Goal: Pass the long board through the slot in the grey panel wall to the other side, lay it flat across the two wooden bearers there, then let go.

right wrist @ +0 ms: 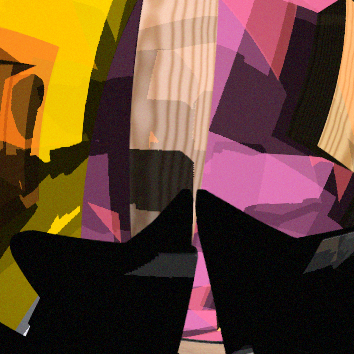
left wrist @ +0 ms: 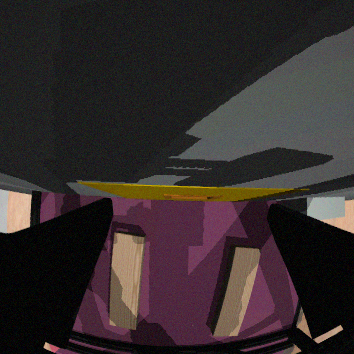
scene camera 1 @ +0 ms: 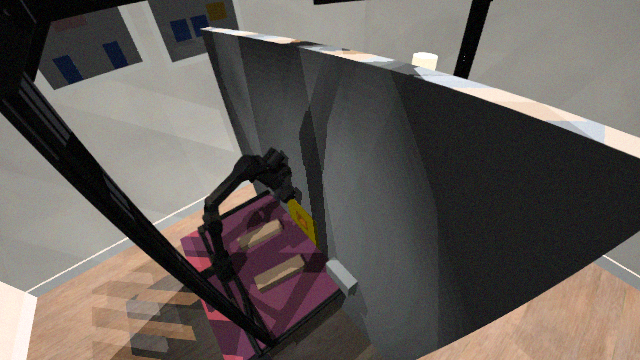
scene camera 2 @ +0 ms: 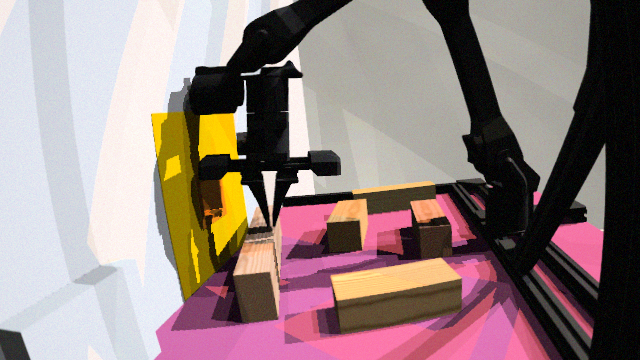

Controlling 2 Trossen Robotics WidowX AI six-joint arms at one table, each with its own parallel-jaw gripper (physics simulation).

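Places are measured from the left arm's base along level axes (x right, y ahead, z up), in metres.
Where they show: left gripper, fingertip midpoint: [left wrist: 194, 210]; right gripper, fingertip midpoint: [right wrist: 191, 197] [scene camera 2: 271, 226]; left arm's base, link origin: [scene camera 1: 227, 275]; right arm's base, link origin: [scene camera 2: 510, 228].
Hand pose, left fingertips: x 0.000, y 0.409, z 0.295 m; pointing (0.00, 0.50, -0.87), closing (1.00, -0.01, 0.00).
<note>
Each offset is from my left fingertips to the centre of the thing. "spot": to the spot under its first point.
The long board {dx +0.036, dy +0.149, dz -0.286 m} [scene camera 2: 256, 257] [right wrist: 172, 110] lies flat near the grey panel wall [scene camera 1: 370, 175] [left wrist: 125, 100], whose yellow slot surround [scene camera 1: 310, 230] [scene camera 2: 225, 145] [left wrist: 135, 191] [right wrist: 70, 100] shows from both sides. My right gripper [scene camera 2: 271, 227] [right wrist: 191, 197] is shut and empty, fingertips nearly together above the board, toward its right edge in the right wrist view. My left gripper [scene camera 1: 295, 197] [left wrist: 194, 210] is open and empty beside the panel, near the slot surround. One bearer {dx -0.106, dy -0.171, dz -0.295 m} [scene camera 1: 260, 235] [left wrist: 127, 280] and a second bearer {dx +0.143, dy -0.197, dz -0.295 m} [scene camera 1: 280, 272] [left wrist: 237, 290] lie apart on the purple table, with no board on them.
In scene camera 2, several wooden blocks stand right of the board: a front block {dx +0.179, dy +0.330, dz -0.295 m} [scene camera 2: 395, 295], two short ones {dx -0.091, dy +0.258, dz -0.291 m} [scene camera 2: 346, 225] {dx -0.045, dy +0.386, dz -0.292 m} [scene camera 2: 431, 227] and a back one {dx -0.264, dy +0.334, dz -0.292 m} [scene camera 2: 395, 197]. A black rail [scene camera 2: 540, 310] runs along the right. A grey block {spot: dx +0.360, dy -0.010, dz -0.214 m} [scene camera 1: 342, 276] stands at the panel's foot.
</note>
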